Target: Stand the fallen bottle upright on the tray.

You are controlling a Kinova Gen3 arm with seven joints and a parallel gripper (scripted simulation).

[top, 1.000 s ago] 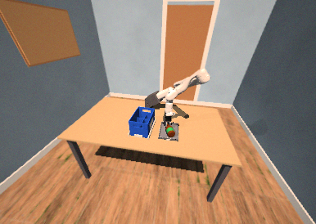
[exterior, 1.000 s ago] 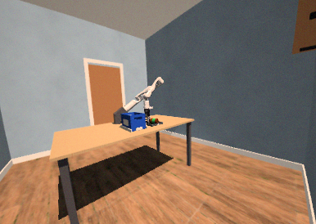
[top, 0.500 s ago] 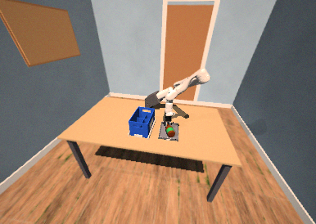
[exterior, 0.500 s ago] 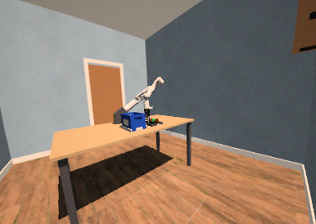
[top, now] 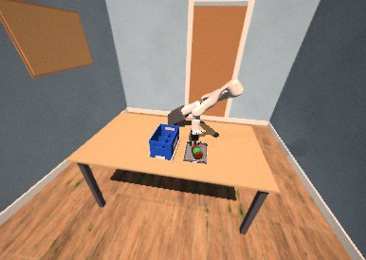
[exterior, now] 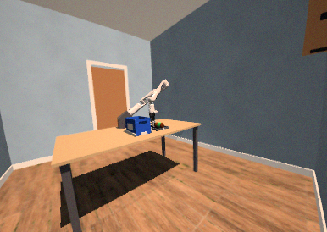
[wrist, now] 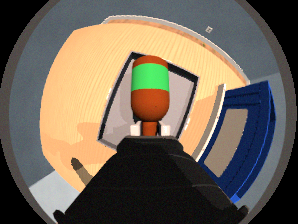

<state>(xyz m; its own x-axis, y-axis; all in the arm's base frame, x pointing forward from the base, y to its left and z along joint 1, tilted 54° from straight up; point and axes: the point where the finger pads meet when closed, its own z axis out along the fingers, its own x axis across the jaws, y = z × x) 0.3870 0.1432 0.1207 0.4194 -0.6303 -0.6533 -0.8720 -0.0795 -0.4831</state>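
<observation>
The bottle is 50 mm ahead of my hand, 20 mm to the left of it and 10 mm below it. Round my hand: blue crate: 50 mm ahead, 260 mm to the right, 30 mm above; tray: 30 mm ahead, 20 mm to the left, 40 mm below.
</observation>
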